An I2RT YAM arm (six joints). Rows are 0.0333 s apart.
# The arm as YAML. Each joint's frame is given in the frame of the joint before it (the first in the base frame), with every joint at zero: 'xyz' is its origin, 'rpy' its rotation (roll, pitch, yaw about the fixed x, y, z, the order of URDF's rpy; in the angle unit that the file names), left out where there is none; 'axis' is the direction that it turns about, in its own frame. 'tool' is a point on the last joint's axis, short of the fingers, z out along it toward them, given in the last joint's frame.
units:
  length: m
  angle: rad
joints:
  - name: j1
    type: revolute
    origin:
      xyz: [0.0, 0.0, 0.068]
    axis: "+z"
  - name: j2
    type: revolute
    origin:
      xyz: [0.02, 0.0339, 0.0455]
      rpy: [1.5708, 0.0, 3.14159]
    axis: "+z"
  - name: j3
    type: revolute
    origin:
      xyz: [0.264, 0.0, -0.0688]
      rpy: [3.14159, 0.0, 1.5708]
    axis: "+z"
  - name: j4
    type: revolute
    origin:
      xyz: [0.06, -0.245, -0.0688]
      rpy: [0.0, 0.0, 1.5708]
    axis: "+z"
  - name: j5
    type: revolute
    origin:
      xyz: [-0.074, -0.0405, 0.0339]
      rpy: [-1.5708, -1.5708, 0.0]
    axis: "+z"
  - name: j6
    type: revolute
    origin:
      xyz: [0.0, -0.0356, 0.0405]
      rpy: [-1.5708, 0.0, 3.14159]
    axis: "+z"
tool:
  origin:
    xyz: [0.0, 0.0, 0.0]
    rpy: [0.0, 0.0, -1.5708]
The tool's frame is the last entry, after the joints.
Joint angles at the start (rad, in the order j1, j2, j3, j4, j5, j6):
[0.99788, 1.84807, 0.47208, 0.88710, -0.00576, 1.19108]
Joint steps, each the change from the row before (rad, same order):
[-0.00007, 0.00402, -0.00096, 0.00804, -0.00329, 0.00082]
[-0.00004, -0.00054, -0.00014, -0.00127, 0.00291, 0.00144]
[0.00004, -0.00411, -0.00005, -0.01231, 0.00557, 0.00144]
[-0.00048, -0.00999, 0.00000, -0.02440, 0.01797, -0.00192]
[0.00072, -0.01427, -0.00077, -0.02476, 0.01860, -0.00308]
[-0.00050, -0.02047, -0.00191, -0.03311, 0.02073, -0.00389]
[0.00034, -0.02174, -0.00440, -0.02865, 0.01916, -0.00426]
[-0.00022, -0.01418, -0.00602, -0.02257, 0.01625, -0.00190]
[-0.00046, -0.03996, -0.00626, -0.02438, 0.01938, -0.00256]
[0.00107, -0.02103, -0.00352, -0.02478, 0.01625, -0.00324]
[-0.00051, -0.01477, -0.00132, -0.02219, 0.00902, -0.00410]
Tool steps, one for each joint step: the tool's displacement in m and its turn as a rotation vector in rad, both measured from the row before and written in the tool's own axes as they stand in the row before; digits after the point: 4 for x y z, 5 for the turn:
[0.0003, -0.0004, 0.0003, -0.00404, 0.00187, 0.00083]
[-0.0001, -0.0001, -0.0001, 0.00190, -0.00242, 0.00147]
[-0.0001, -0.0004, -0.0004, 0.00971, -0.00211, 0.00145]
[-0.0007, -0.0004, -0.0011, 0.02017, -0.01179, -0.00181]
[-0.0007, 0.0004, -0.0017, 0.01710, -0.01253, -0.00373]
[-0.0012, 0.0004, -0.0026, 0.02140, -0.01419, -0.00431]
[-0.0010, 0.0004, -0.0032, 0.01756, -0.01322, -0.00518]
[-0.0004, -0.0013, -0.0025, 0.01954, -0.00974, -0.00299]
[-0.0030, 0.0037, -0.0057, -0.00099, -0.02180, -0.00137]
[-0.0009, 0.0006, -0.0031, 0.01251, -0.01140, -0.00467]
[-0.0008, 0.0001, -0.0020, 0.01169, -0.00533, -0.00498]

